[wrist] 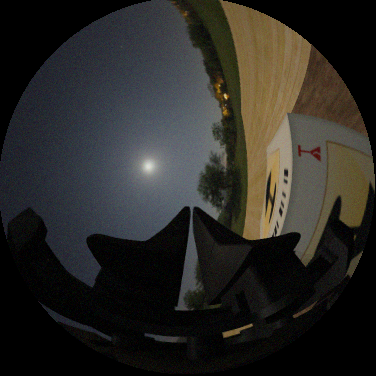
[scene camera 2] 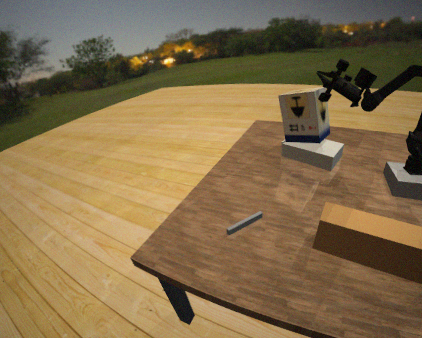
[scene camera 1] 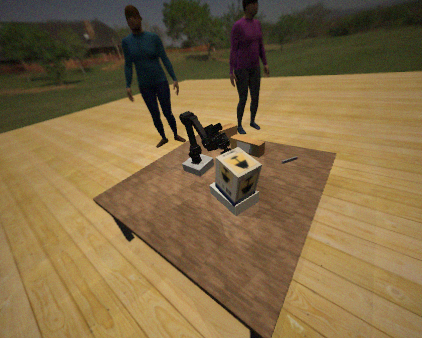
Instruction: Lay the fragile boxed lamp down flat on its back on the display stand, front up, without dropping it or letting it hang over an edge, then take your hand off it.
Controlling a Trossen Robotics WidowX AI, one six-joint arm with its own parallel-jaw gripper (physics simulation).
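Frame: origin at the arm's base, x ahead, y left, z up, level; centimetres.
Seen in the pictures: gripper, between the fingertips: [wrist: 190, 210] [scene camera 2: 317, 71] [scene camera 1: 228, 140]; arm's base, origin of its link: [scene camera 2: 414, 171] [scene camera 1: 196, 161].
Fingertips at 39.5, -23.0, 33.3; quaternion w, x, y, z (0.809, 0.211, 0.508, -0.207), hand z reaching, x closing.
Note:
Offsets run from my fingertips to a thing's top centre, as dx, dy, dz. Level surfaces: height alone.
The boxed lamp [scene camera 1: 238, 175] [scene camera 2: 299, 117] [wrist: 310, 170], white with yellow lamp pictures and a blue lower band, is on the pale display stand [scene camera 1: 246, 204] [scene camera 2: 310, 154]. It is not lying flat; in scene camera 2 it leans to the left, away from the arm. My gripper [scene camera 2: 320, 74] [wrist: 190, 210] is shut and empty, its fingertips together above the box's top. The outer side of one finger is close to the box's upper edge at the arm side; whether it touches is hard to tell. In scene camera 1 the box partly hides the fingertips.
Brown boxes {-11.2, +60.0, -28.9} [scene camera 1: 250, 143] [scene camera 2: 370, 240] stand on the wooden table {dz -39.9} [scene camera 1: 180, 210] [scene camera 2: 200, 250] near the arm. A thin grey bar {+24.6, +52.9, -37.7} [scene camera 1: 290, 160] [scene camera 2: 244, 223] lies on it. The arm's base block [scene camera 1: 198, 165] [scene camera 2: 402, 182] is beside the stand. Two people stand beyond the table.

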